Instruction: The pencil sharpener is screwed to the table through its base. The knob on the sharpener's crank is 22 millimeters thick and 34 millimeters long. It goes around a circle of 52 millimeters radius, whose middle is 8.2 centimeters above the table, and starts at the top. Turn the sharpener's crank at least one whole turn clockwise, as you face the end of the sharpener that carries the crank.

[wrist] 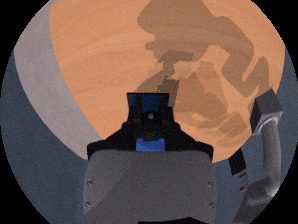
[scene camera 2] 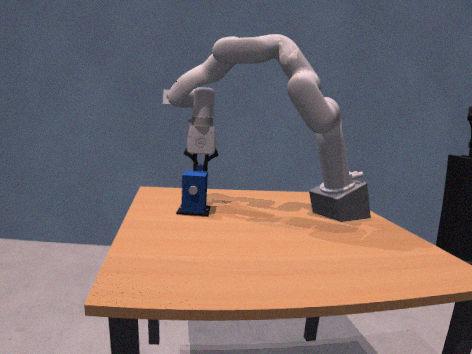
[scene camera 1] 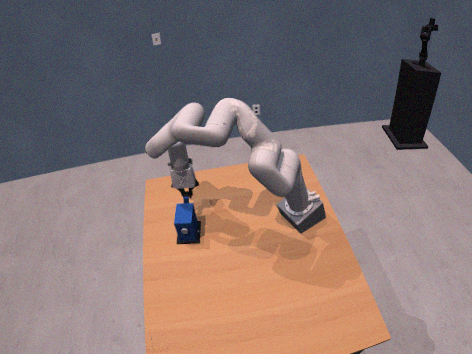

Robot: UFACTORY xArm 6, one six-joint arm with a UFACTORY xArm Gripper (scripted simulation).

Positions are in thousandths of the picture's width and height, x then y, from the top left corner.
Note:
In view: my gripper (scene camera 2: 425, 490) and a blue pencil sharpener (scene camera 2: 412, 518).
My gripper is seen too in the wrist view (wrist: 505, 467). The blue pencil sharpener shows as well in the wrist view (wrist: 495, 440).

